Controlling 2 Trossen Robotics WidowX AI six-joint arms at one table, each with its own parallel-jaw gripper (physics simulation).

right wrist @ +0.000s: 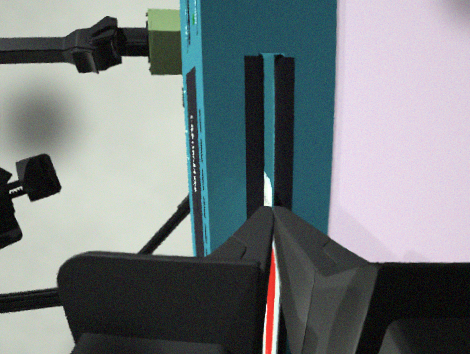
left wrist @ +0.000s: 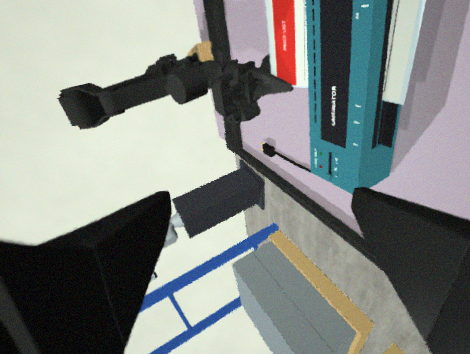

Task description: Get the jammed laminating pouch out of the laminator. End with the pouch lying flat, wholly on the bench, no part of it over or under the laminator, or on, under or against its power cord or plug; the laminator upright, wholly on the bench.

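Frame: origin at the left arm's base, x ahead, y left, z up, level; centimetres.
Seen in the pictures: left gripper, between the fingertips: (left wrist: 261,199); right gripper, between the fingertips: (right wrist: 271,217) (left wrist: 292,87); left arm's base, origin of its link: (right wrist: 148,41).
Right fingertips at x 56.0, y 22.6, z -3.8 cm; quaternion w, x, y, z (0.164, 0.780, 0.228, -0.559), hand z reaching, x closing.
Observation:
Pixels of each thing's top centre, then the offset from my right fingertips to it. "*": a spot on its surface instead. Level surfaces: height alone.
- teal laminator, a spot on its surface: (right wrist: 225,125) * dy -0.9, dx -6.1, dz +0.4 cm
- pale purple bench, height of its surface: dz -6.5 cm
- pouch, a spot on its surface: (right wrist: 270,300) * dy -1.6, dx +2.7, dz +0.4 cm
- pale sheet part, a spot on its surface: (left wrist: 401,55) * dy -13.9, dx -9.2, dz -2.5 cm
- black plug, centre of its top: (left wrist: 266,151) dy +27.6, dx +1.0, dz -5.0 cm
- cord, a spot on its surface: (left wrist: 295,163) * dy +20.9, dx -7.2, dz -6.1 cm
The teal laminator (left wrist: 367,145) (right wrist: 225,125) is on the pale purple bench (left wrist: 257,127) (right wrist: 400,125). The pouch (left wrist: 285,45) (right wrist: 270,300), white with a red "PRICE LIST" band, stands out of its long slot. A pale sheet part (left wrist: 401,55) shows on the laminator's opposite side. My right gripper (left wrist: 292,87) (right wrist: 271,217) is shut on the pouch, seen edge-on between the fingers close to the slot. The black plug (left wrist: 268,149) and cord (left wrist: 295,162) lie beside the laminator's end. My left gripper (left wrist: 261,199) is open, nothing between its fingers.
A dark rail (left wrist: 295,185) runs along the bench edge. Beyond it are a dark block (left wrist: 220,202), blue bars (left wrist: 215,260) and a grey box (left wrist: 300,300) with tan trim. A green block (right wrist: 165,50) shows past the laminator in the right wrist view.

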